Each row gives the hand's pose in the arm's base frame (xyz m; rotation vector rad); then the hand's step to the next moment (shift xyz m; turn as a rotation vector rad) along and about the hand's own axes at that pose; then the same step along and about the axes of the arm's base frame.
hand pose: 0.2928 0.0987 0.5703 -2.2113 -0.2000 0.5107
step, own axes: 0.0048 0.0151 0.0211 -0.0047 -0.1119 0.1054
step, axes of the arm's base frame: -0.0051 0.0067 -0.0250 -0.0458 0.1442 0.0278
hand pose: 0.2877 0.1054 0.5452 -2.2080 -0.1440 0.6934
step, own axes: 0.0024 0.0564 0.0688 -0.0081 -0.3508 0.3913
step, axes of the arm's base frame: -0.0408 0.0086 -0.0786 -0.1698 0.4947 0.0520
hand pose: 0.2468 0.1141 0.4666 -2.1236 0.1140 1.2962
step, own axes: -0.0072 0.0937 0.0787 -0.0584 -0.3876 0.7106
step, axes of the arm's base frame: -0.1003 -0.0319 -0.0628 -0.4268 0.6901 0.0122
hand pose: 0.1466 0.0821 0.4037 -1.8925 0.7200 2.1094
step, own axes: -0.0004 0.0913 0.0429 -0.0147 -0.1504 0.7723
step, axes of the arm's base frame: -0.0802 -0.0571 0.0219 -0.5987 0.5103 0.0229
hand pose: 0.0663 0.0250 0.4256 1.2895 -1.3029 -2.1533
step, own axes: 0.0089 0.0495 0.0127 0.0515 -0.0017 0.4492
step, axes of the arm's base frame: -0.0239 -0.0254 0.0384 -0.3960 0.2120 0.0519
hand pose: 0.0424 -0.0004 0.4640 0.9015 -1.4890 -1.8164
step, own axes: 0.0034 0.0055 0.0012 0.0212 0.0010 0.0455
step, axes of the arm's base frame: -0.0027 -0.0030 0.0052 -0.0493 0.0084 0.0045
